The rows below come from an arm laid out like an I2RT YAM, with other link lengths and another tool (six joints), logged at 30 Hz.
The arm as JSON. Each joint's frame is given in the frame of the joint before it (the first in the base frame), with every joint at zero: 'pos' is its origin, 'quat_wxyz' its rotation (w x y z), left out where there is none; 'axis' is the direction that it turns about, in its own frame. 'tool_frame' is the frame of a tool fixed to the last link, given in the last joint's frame.
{
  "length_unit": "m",
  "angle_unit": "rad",
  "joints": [
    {
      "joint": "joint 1",
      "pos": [
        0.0,
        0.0,
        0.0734
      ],
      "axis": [
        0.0,
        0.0,
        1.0
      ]
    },
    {
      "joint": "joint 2",
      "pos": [
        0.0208,
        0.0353,
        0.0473
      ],
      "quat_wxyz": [
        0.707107,
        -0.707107,
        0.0,
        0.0
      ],
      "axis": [
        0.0,
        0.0,
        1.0
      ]
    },
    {
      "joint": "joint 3",
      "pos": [
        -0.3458,
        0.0,
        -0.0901
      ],
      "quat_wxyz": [
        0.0,
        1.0,
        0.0,
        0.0
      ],
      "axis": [
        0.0,
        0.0,
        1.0
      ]
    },
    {
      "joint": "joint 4",
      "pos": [
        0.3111,
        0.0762,
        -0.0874
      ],
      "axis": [
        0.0,
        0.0,
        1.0
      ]
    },
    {
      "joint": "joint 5",
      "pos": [
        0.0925,
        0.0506,
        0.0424
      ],
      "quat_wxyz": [
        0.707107,
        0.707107,
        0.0,
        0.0
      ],
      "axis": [
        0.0,
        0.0,
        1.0
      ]
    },
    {
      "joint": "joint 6",
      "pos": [
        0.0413,
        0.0,
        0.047
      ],
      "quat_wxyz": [
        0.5,
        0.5,
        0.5,
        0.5
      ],
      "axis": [
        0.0,
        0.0,
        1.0
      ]
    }
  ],
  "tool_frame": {
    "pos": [
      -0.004,
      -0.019,
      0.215
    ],
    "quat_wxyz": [
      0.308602,
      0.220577,
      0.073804,
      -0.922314
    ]
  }
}
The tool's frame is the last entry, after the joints.
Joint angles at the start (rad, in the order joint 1, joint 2, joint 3, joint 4, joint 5, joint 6):
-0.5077, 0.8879, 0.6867, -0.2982, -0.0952, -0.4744
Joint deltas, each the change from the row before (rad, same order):
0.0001, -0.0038, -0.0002, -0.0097, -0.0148, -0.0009
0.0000, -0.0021, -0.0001, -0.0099, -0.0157, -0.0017
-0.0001, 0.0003, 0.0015, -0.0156, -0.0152, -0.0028
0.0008, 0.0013, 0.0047, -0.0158, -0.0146, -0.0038
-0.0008, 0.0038, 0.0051, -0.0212, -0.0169, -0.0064
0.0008, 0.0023, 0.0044, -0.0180, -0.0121, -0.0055
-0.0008, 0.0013, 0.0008, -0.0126, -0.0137, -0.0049
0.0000, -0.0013, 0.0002, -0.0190, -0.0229, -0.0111
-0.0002, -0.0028, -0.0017, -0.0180, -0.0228, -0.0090
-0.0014, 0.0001, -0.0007, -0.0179, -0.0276, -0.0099
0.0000, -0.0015, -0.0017, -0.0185, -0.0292, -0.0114
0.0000, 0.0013, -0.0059, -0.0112, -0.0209, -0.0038
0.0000, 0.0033, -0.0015, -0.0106, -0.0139, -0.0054
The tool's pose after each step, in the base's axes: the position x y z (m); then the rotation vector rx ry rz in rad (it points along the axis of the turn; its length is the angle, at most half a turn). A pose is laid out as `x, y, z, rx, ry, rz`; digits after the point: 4 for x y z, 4 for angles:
0.3935, -0.1839, 0.2506, 1.7818, 1.2726, 1.3397
0.3933, -0.1793, 0.2486, 1.7853, 1.2857, 1.3528
0.3927, -0.1746, 0.2450, 1.7956, 1.3010, 1.3634
0.3926, -0.1699, 0.2429, 1.8029, 1.3173, 1.3738
0.3919, -0.1649, 0.2385, 1.8172, 1.3374, 1.3828
0.3912, -0.1605, 0.2353, 1.8281, 1.3545, 1.3892
0.3904, -0.1565, 0.2319, 1.8364, 1.3694, 1.3976
0.3890, -0.1491, 0.2278, 1.8428, 1.3977, 1.4118
0.3872, -0.1416, 0.2235, 1.8495, 1.4229, 1.4277
0.3858, -0.1335, 0.2192, 1.8562, 1.4503, 1.4480
0.3840, -0.1243, 0.2150, 1.8602, 1.4812, 1.4704
0.3825, -0.1176, 0.2092, 1.8714, 1.4990, 1.4890
0.3814, -0.1131, 0.2051, 1.8806, 1.5142, 1.4994

